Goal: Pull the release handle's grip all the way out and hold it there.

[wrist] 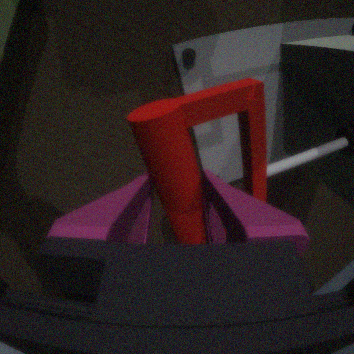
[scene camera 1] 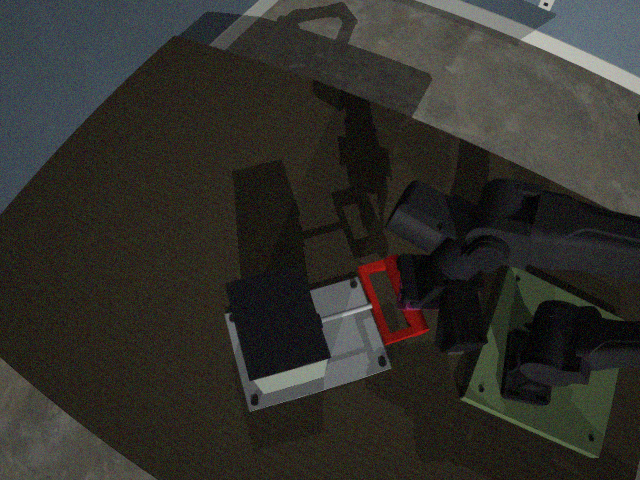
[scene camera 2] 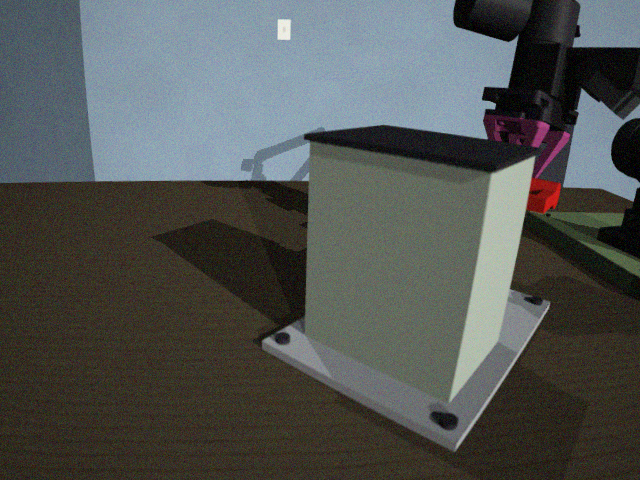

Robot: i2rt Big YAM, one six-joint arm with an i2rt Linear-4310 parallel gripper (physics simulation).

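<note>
The red rectangular handle (scene camera 1: 417, 322) (scene camera 2: 545, 196) (wrist: 172, 167) stands out from the side of the pale box with a dark top (scene camera 1: 279, 325) (scene camera 2: 403, 258) (wrist: 322, 105). A light rod (scene camera 1: 346, 313) (wrist: 310, 156) joins the handle to the box and shows a long exposed stretch. My gripper (scene camera 1: 406, 303) (scene camera 2: 537, 174) (wrist: 177, 177) is shut on the handle's thick round grip, the bar farthest from the box. In the wrist view its magenta fingers stand on both sides of the grip. The lower part of the grip is hidden behind the gripper body.
The box stands on a grey bolted plate (scene camera 1: 351, 338) (scene camera 2: 361, 373) (wrist: 207, 65), and the handle is beyond this plate's edge. A green plate (scene camera 1: 547, 423) (scene camera 2: 578, 220) under the black arm base is at the right. The arm comes in from the right over the dark table (scene camera 1: 129, 206) (scene camera 2: 155, 361).
</note>
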